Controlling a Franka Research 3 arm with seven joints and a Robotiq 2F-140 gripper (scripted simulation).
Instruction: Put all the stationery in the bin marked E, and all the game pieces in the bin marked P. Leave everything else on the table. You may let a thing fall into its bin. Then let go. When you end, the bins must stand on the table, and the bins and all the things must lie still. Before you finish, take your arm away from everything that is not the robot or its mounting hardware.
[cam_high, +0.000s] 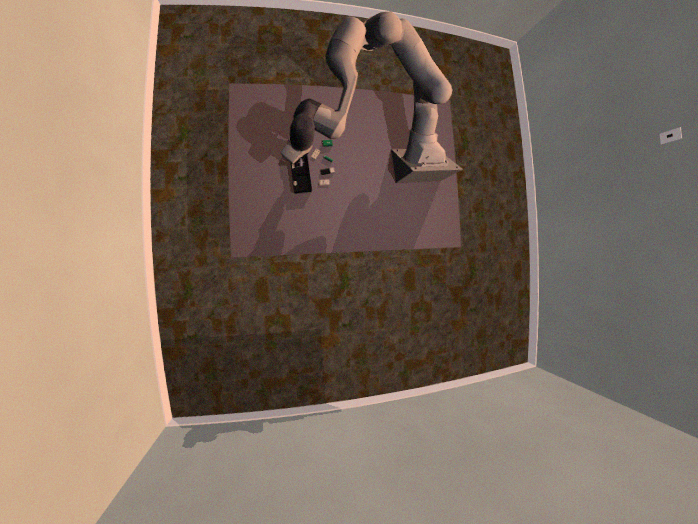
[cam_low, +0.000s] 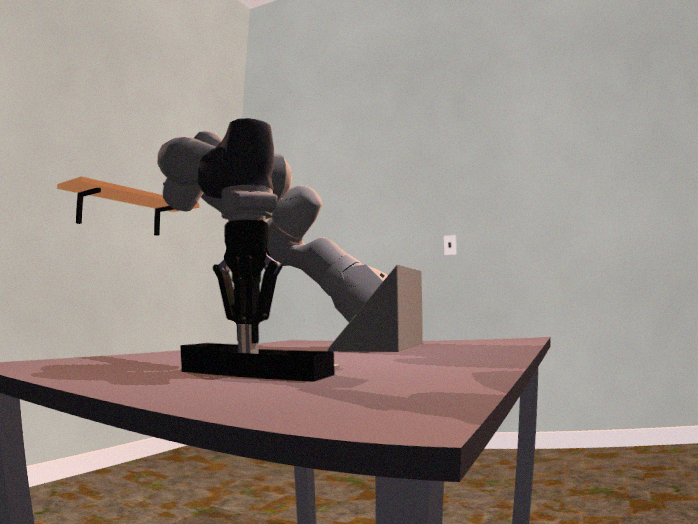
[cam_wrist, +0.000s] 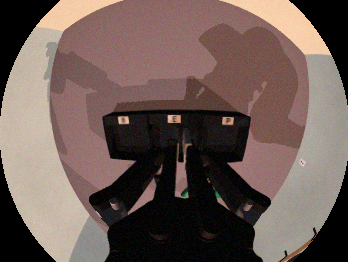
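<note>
Now: hand 1 cm to the right of the black bin row and 3 cm above it. From my hand the other things lie so: green cylinder (14 cm behind, 4 cm to the right, 4 cm below); flat green block (13 cm behind, 12 cm to the right, 4 cm below); white spotted piece (8 cm behind, 7 cm to the right, 5 cm below).
</note>
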